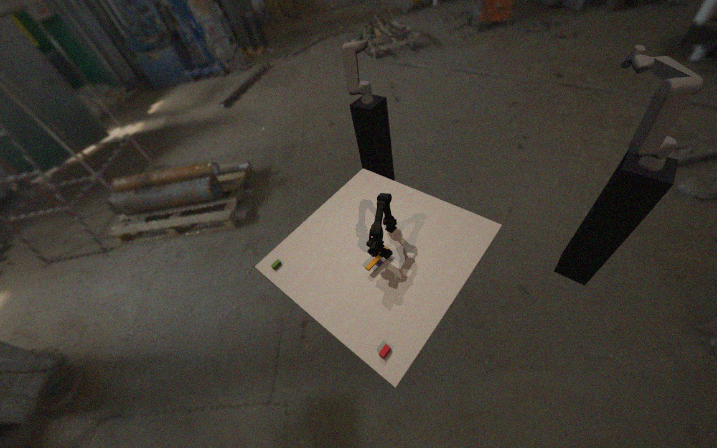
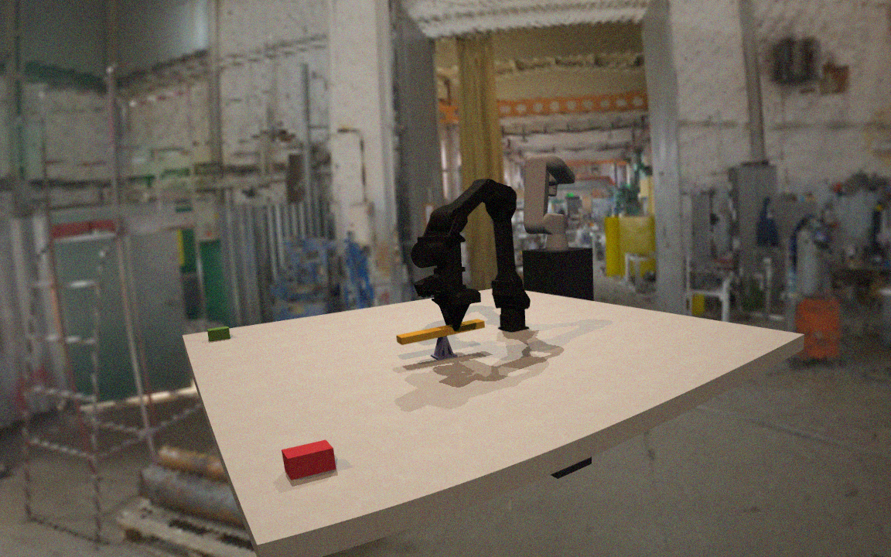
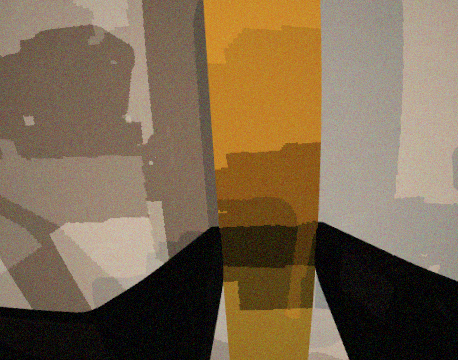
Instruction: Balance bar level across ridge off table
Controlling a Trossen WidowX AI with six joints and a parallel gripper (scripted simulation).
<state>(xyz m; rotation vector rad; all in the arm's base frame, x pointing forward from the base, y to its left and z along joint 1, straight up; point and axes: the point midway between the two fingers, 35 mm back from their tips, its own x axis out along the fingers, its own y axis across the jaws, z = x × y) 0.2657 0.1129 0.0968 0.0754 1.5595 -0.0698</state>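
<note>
Now: gripper tip 30 mm short of the bar. From my gripper tip the other things lie so: green block (610 mm to the right, 470 mm ahead, 50 mm below); red block (470 mm ahead, 390 mm to the left, 50 mm below).
</note>
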